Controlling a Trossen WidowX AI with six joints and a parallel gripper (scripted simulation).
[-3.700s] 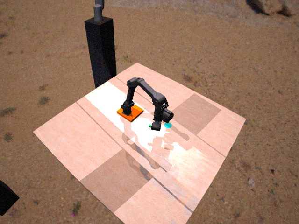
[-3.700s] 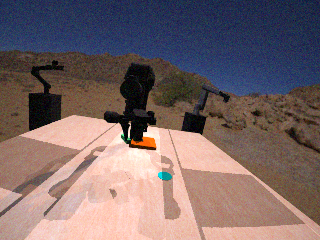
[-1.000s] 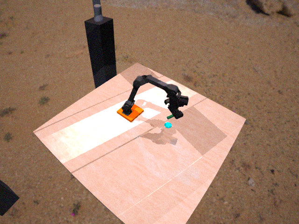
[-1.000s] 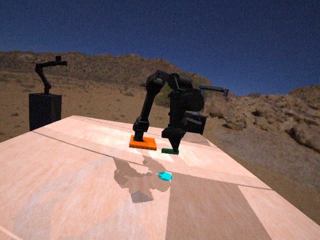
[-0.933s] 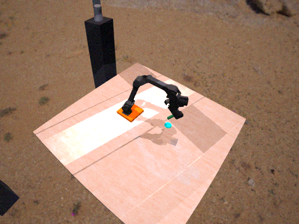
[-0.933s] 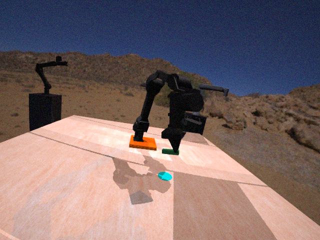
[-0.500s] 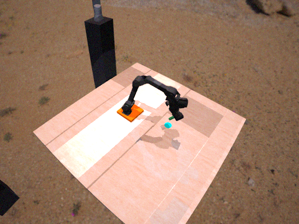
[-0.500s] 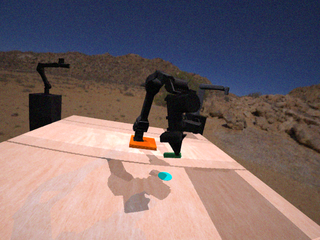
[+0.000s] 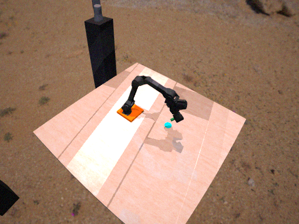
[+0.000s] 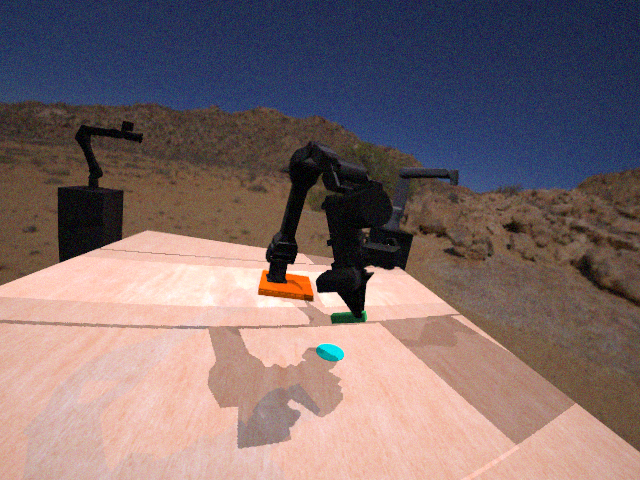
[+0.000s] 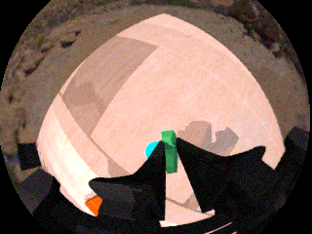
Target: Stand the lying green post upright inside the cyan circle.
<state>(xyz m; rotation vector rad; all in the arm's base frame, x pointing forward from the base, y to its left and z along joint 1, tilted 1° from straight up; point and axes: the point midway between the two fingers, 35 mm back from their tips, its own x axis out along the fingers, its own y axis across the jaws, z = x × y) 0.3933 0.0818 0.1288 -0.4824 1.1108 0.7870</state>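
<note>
Now: gripper tip 50 mm past the cyan circle, 20 mm to the left of it and 120 mm above it. From my gripper tip the other things lie so: green post 10 mm behind, 10 mm to the right, 10 mm below.
</note>
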